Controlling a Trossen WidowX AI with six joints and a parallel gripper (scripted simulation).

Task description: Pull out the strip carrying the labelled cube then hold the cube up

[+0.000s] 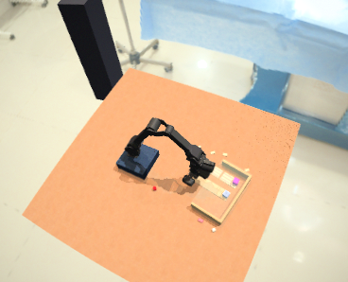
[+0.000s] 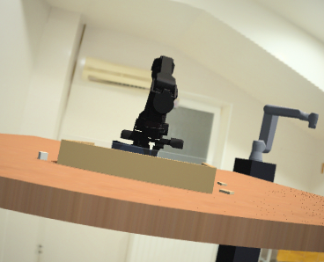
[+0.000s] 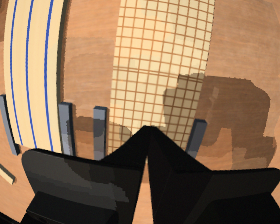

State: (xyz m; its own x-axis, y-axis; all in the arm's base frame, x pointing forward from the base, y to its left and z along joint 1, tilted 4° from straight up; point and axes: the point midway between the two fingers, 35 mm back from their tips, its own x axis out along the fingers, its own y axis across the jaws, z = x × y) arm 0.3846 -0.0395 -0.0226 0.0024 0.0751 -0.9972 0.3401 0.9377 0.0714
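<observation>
Right now the labelled cube is 19 cm ahead of my gripper tip, 7 cm to the right of it and 2 cm above it. Round my gripper tip: white bit (28 cm to the right, 17 cm ahead); then red bit (21 cm behind, 13 cm to the right, 1 cm above); then pink bit (24 cm to the right, 9 cm ahead).
</observation>
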